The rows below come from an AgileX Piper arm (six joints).
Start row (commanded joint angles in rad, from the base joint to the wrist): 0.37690, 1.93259, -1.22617, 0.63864, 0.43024, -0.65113
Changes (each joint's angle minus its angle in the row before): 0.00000, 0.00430, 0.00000, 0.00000, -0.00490, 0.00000; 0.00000, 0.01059, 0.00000, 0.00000, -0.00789, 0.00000; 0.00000, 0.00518, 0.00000, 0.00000, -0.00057, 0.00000; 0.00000, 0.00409, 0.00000, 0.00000, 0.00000, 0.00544; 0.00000, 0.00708, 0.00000, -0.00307, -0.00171, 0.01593; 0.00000, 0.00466, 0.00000, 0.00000, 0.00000, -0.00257; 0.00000, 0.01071, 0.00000, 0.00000, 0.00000, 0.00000; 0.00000, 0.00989, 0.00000, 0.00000, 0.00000, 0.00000; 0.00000, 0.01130, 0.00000, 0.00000, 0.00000, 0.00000; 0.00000, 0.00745, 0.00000, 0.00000, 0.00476, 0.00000; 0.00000, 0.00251, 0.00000, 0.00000, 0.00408, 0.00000; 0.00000, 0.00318, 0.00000, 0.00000, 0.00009, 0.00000; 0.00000, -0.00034, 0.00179, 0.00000, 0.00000, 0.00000
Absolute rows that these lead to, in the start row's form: 0.37690, 1.93689, -1.22617, 0.63864, 0.42534, -0.65113; 0.37690, 1.94748, -1.22617, 0.63864, 0.41745, -0.65113; 0.37690, 1.95266, -1.22617, 0.63864, 0.41688, -0.65113; 0.37690, 1.95675, -1.22617, 0.63864, 0.41688, -0.64569; 0.37690, 1.96383, -1.22617, 0.63557, 0.41517, -0.62976; 0.37690, 1.96849, -1.22617, 0.63557, 0.41517, -0.63233; 0.37690, 1.97920, -1.22617, 0.63557, 0.41517, -0.63233; 0.37690, 1.98909, -1.22617, 0.63557, 0.41517, -0.63233; 0.37690, 2.00039, -1.22617, 0.63557, 0.41517, -0.63233; 0.37690, 2.00784, -1.22617, 0.63557, 0.41993, -0.63233; 0.37690, 2.01035, -1.22617, 0.63557, 0.42401, -0.63233; 0.37690, 2.01353, -1.22617, 0.63557, 0.42410, -0.63233; 0.37690, 2.01319, -1.22438, 0.63557, 0.42410, -0.63233
